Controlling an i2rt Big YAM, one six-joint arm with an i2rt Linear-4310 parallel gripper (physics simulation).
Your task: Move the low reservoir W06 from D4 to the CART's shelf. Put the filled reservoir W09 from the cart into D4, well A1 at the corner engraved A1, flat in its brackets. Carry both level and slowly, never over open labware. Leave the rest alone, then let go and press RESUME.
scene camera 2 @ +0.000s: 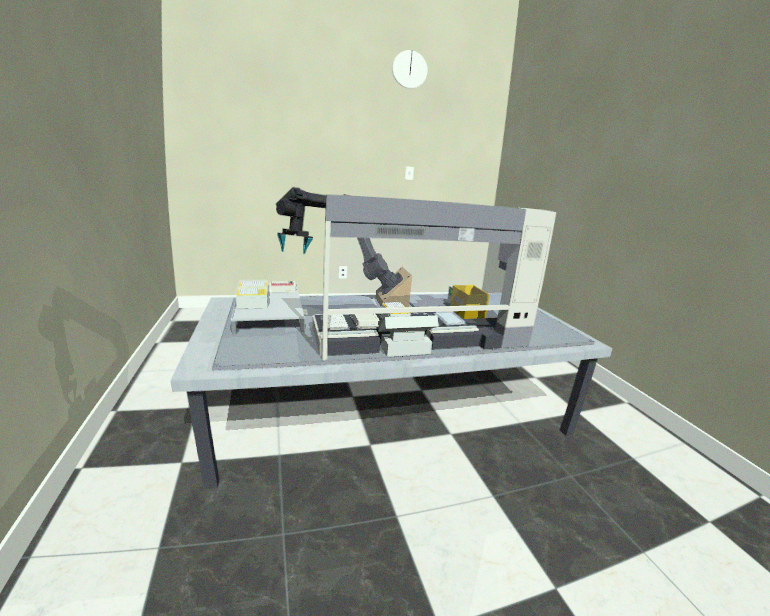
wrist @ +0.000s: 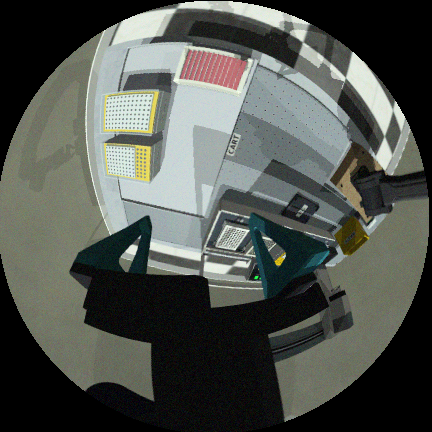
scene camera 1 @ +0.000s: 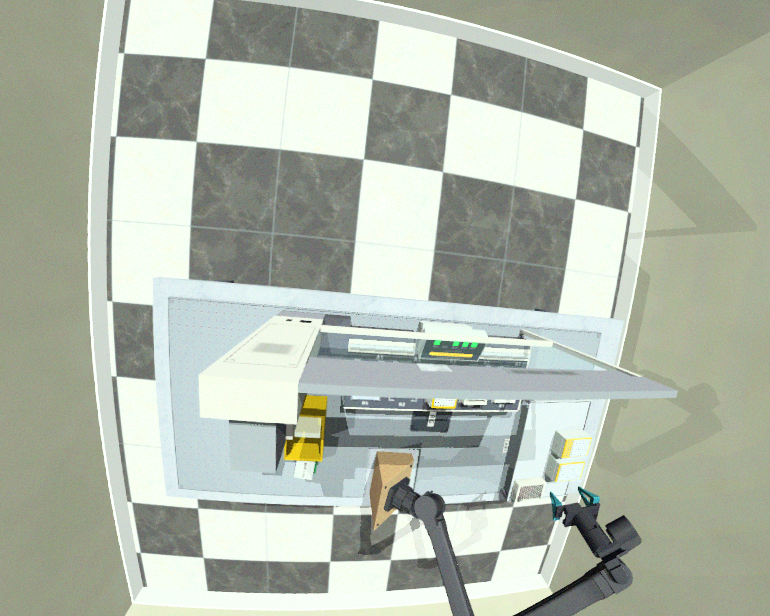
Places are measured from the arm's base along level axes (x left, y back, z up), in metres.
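Pixels of known places: gripper, between the fingertips: [scene camera 2: 293, 252] [wrist: 199, 219] [scene camera 1: 564, 490]; arm's base, origin of its link: [wrist: 365, 185] [scene camera 1: 395, 492].
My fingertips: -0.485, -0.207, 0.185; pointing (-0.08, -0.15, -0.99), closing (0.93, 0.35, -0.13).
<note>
For each thing: its middle in the pictures, then the offset to it from my fingertips, as dx, dy, dz. "pt": a spot on its surface instead.
- filled reservoir, middle of its body: [wrist: 212, 68] [scene camera 1: 528, 489] [scene camera 2: 282, 286] -0.070, +0.168, -0.205
- black pad, a spot on its surface: [scene camera 1: 423, 421] pt +0.429, -0.040, -0.272
- yellow bin, middle of its body: [scene camera 1: 306, 426] [scene camera 2: 468, 302] [wrist: 351, 236] +0.835, +0.017, -0.213
The filled reservoir [scene camera 1: 529, 490] [scene camera 2: 283, 286] [wrist: 214, 71], with red ribbed channels in a white frame, lies on the cart shelf [scene camera 1: 542, 412] [scene camera 2: 266, 314] [wrist: 192, 112]. Its label cannot be read. My gripper [scene camera 1: 567, 492] [scene camera 2: 293, 251] [wrist: 199, 219] is open and empty, high above the cart side and pointing down, apart from the reservoir. The low reservoir W06 and slot D4 cannot be told apart in the deck; the overhead beam hides part of the deck in scene camera 1, and a finger covers part in the wrist view. A black pad [scene camera 1: 423, 421] [wrist: 300, 208] with a small pale label lies before the deck; its text is unreadable.
Two yellow-edged tip boxes [scene camera 1: 571, 444] [wrist: 130, 112] stand on the cart beside the reservoir. The machine's overhead beam [scene camera 1: 475, 380] [scene camera 2: 423, 211] spans the deck labware. A yellow bin [scene camera 1: 305, 449] [scene camera 2: 468, 301] [wrist: 352, 236] stands at the opposite side from the cart.
</note>
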